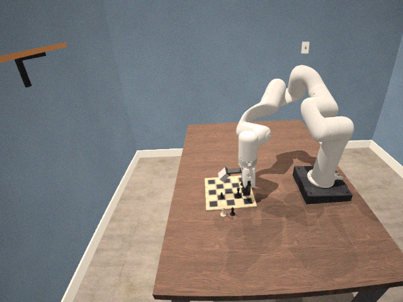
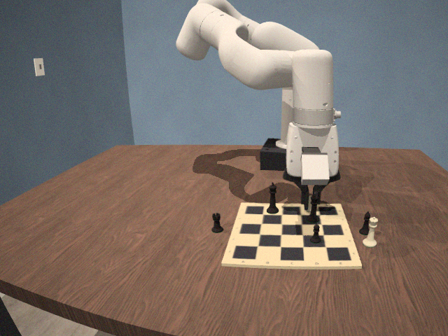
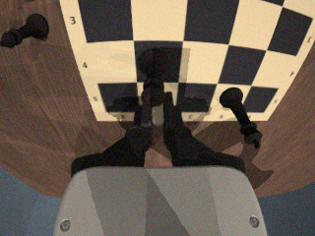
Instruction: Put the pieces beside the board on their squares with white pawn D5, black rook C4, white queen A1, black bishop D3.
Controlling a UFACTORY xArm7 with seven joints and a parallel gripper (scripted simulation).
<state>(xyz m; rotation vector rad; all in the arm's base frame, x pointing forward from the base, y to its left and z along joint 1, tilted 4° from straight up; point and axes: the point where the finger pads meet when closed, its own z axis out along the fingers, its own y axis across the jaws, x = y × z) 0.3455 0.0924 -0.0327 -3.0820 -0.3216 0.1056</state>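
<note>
The white pawn is 10 mm below my hand. Also, from my hand: white queen: 90 mm ahead, 120 mm to the left, 10 mm below; then black pawn: 110 mm ahead, 30 mm to the left, 20 mm below; then chessboard: 80 mm ahead, 20 mm to the right, 30 mm below.
</note>
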